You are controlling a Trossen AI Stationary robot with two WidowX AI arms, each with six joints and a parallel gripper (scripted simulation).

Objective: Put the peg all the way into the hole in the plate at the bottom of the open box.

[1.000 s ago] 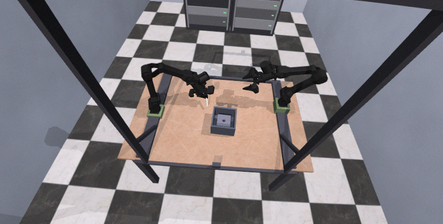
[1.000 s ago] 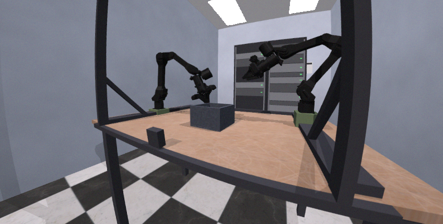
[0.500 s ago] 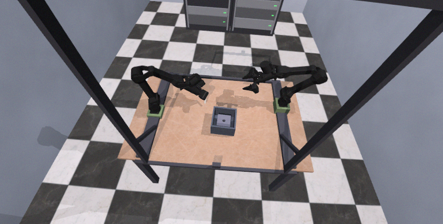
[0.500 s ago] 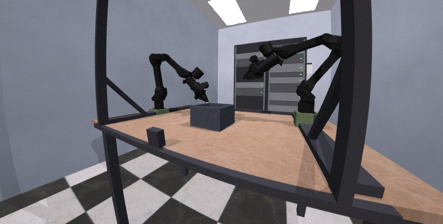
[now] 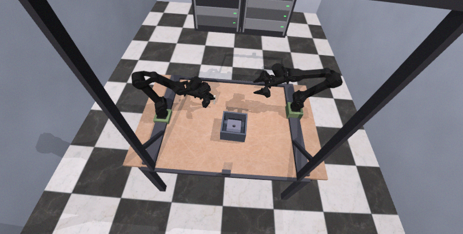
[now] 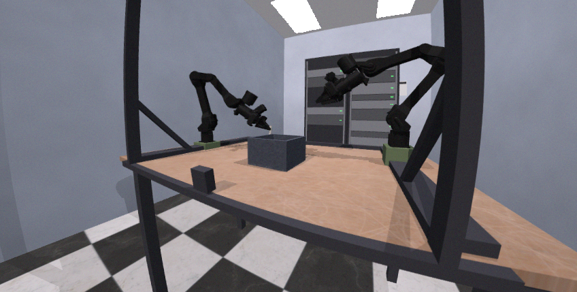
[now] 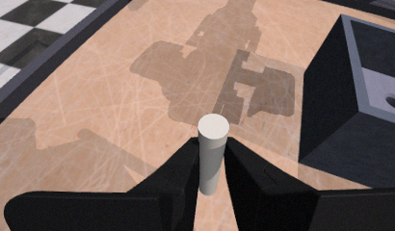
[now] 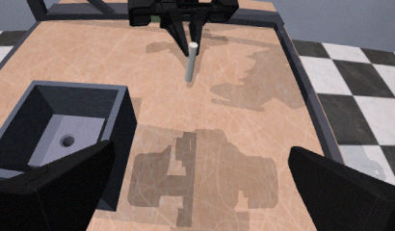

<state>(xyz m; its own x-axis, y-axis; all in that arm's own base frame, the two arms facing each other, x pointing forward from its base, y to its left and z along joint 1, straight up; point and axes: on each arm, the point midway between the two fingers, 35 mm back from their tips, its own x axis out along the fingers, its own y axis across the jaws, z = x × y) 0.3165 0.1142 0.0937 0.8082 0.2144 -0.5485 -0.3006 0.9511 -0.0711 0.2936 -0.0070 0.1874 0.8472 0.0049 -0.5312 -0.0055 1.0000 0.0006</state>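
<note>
Now: left hand 190 mm past the box, 150 mm to the left of it and 100 mm above it. Round my left hand: white peg: 30 mm to the right, 40 mm below.
</note>
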